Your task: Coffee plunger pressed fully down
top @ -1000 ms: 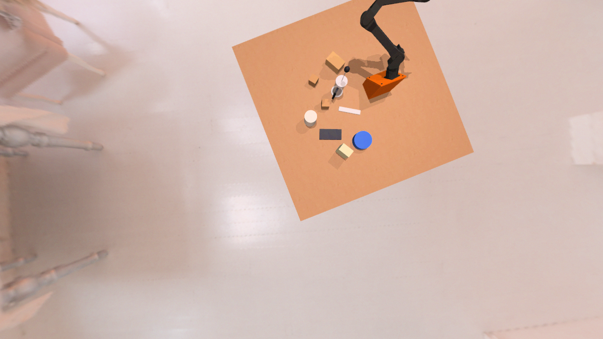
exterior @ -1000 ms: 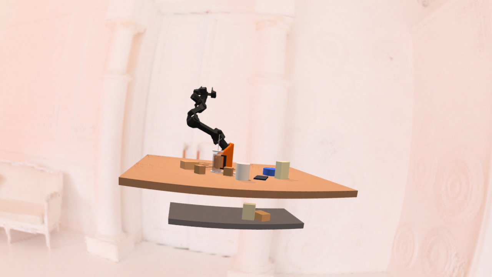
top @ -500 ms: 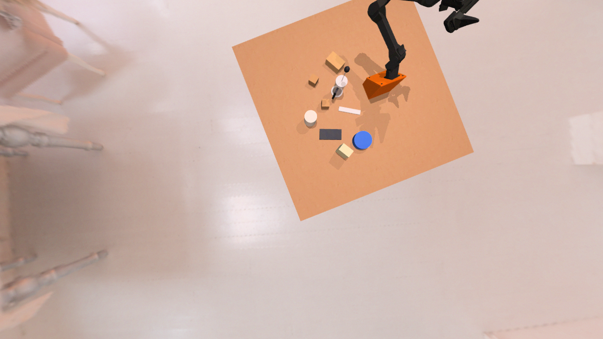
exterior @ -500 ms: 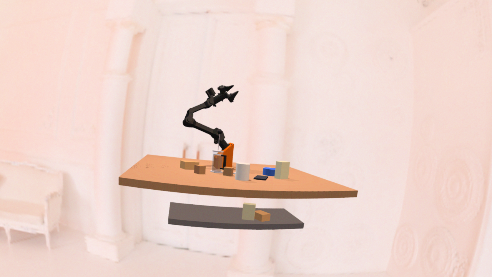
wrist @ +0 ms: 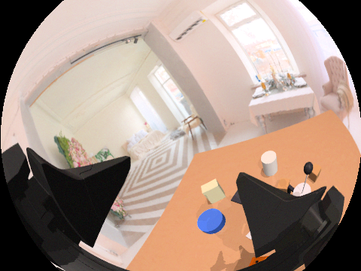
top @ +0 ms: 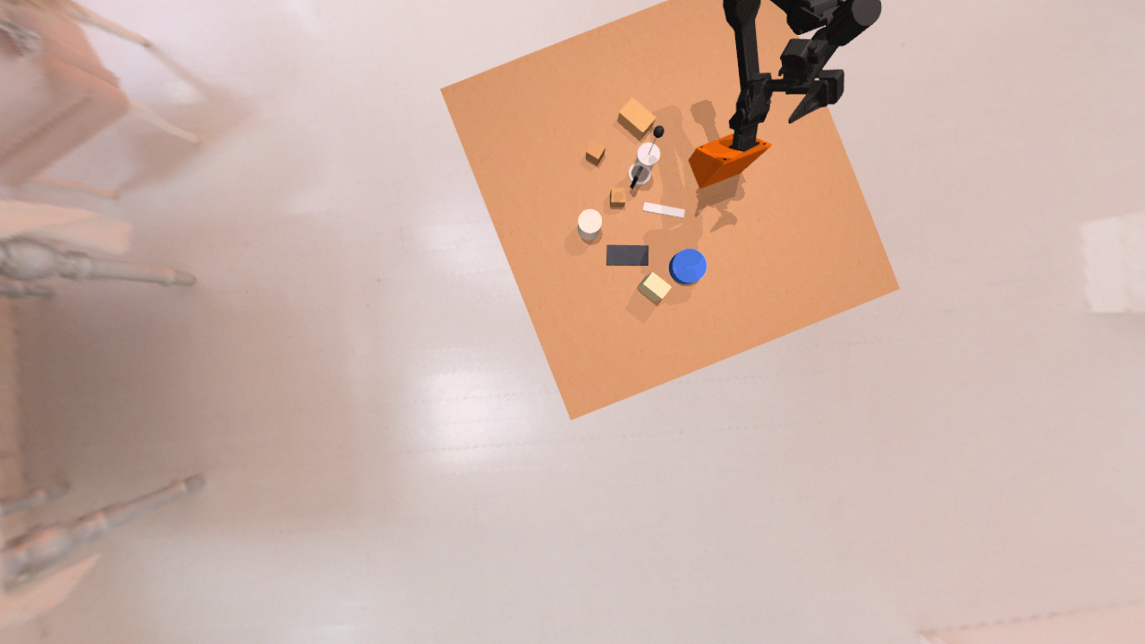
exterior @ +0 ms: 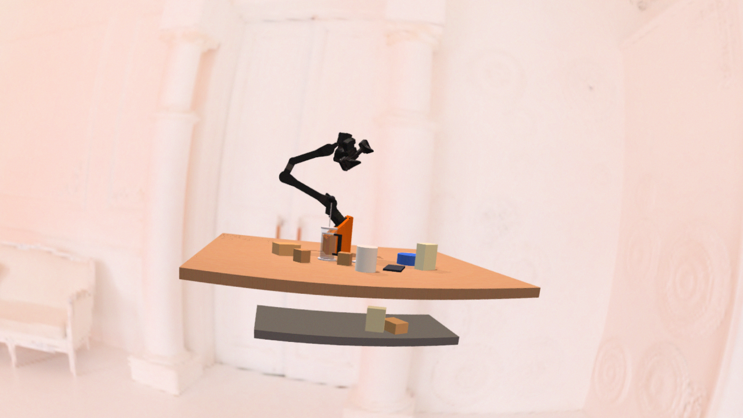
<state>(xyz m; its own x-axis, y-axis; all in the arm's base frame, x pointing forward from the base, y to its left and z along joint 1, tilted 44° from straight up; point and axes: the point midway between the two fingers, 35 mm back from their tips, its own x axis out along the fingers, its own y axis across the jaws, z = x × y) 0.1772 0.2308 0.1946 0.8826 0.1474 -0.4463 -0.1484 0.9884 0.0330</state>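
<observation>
The coffee press is 34 cm below my gripper tip, 17 cm to the right of it and 12 cm ahead of it. Also, from my gripper tip: white flat bar 47 cm below, 10 cm ahead, 2 cm to the right; blue disc 45 cm below, 20 cm to the left, 13 cm ahead; dark plate 46 cm below, 29 cm ahead, 6 cm to the left.
</observation>
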